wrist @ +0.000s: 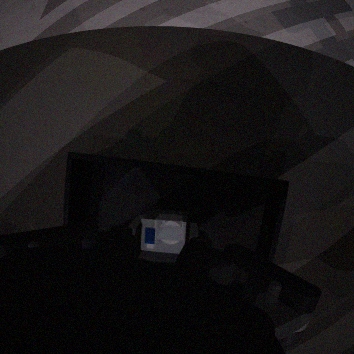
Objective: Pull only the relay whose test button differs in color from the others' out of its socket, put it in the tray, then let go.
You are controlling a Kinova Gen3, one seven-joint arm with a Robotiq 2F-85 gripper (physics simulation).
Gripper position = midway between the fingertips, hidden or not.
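Relay (pixel 163 230), visible. My gripper (pixel 166 231), visible.
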